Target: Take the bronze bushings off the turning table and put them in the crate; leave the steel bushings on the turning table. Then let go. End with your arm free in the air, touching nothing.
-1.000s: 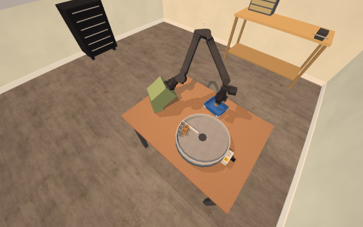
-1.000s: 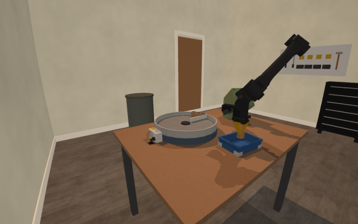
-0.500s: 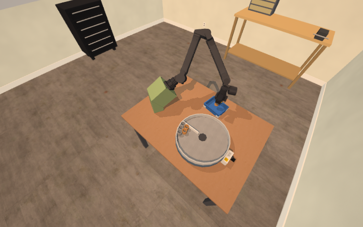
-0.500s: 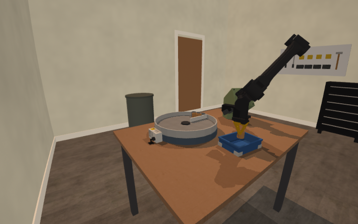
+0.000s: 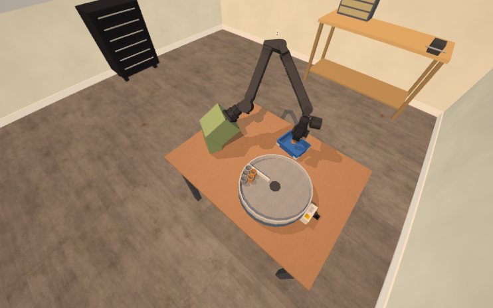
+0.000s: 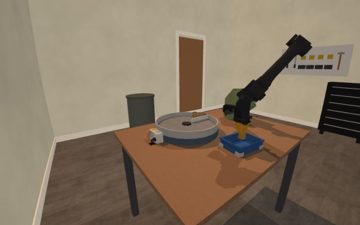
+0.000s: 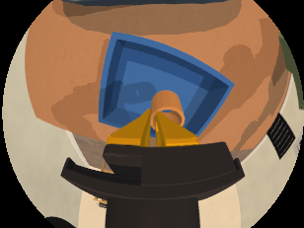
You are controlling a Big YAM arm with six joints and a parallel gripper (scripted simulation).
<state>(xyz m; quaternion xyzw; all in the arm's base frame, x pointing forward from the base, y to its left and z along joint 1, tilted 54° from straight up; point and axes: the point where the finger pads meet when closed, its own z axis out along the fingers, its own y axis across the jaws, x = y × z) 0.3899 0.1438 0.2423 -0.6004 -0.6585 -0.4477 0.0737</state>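
The blue crate lies 20 mm behind my hand and 60 mm below it. From my hand the other things lie so: grey turning table: 120 mm ahead, 350 mm to the right, 30 mm below.
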